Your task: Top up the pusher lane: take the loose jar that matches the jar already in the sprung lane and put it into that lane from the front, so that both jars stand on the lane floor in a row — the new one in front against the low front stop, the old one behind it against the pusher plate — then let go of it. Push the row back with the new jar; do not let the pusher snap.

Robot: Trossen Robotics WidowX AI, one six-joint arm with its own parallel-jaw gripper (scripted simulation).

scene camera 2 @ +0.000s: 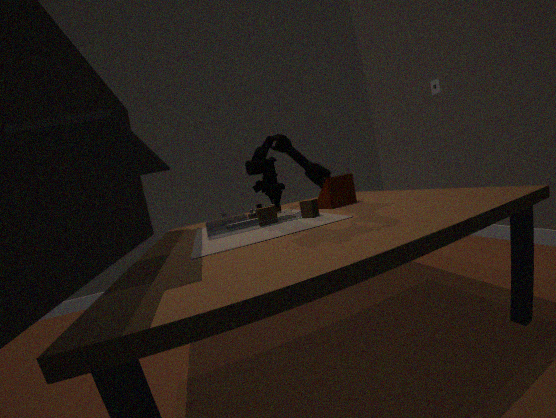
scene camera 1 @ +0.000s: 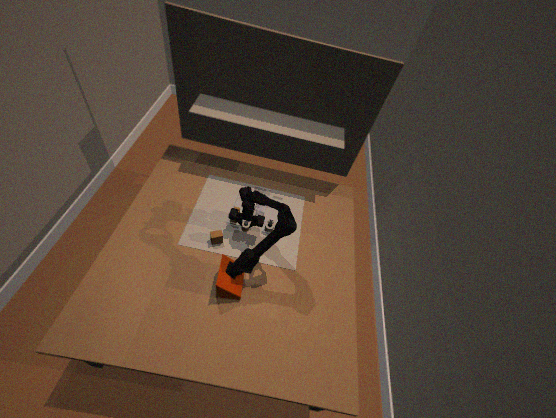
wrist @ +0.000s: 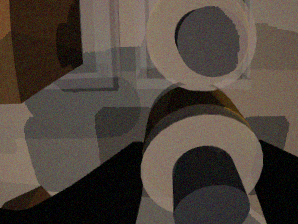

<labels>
A white mat (scene camera 2: 292,221): 91 cm from the lens. A wall panel (scene camera 2: 73,219): 78 cm from the lens. The marked spots on the white mat and the wall panel are 70 cm apart.
</labels>
